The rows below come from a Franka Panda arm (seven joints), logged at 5 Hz.
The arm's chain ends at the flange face. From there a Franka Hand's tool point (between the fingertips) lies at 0.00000 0.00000 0.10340 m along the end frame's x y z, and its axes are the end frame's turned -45 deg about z.
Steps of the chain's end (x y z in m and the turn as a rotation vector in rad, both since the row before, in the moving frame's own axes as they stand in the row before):
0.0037, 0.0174, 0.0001, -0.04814, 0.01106, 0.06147
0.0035, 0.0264, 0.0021, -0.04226, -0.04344, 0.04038
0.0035, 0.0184, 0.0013, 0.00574, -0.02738, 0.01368
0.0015, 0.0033, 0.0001, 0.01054, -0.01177, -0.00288
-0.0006, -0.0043, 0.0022, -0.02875, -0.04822, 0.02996
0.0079, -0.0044, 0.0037, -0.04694, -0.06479, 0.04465
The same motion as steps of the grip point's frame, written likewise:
-0.0125, 0.0192, 0.0000, -0.04186, -0.02622, 0.06147
-0.0225, 0.0209, 0.0019, 0.00083, -0.06060, 0.04038
-0.0121, 0.0131, 0.0013, 0.02342, -0.01530, 0.01368
-0.0014, 0.0018, 0.0001, 0.01578, -0.00087, -0.00288
-0.0030, -0.0050, 0.0020, 0.01377, -0.05443, 0.02996
0.0006, 0.0010, 0.0034, 0.01262, -0.07901, 0.04465

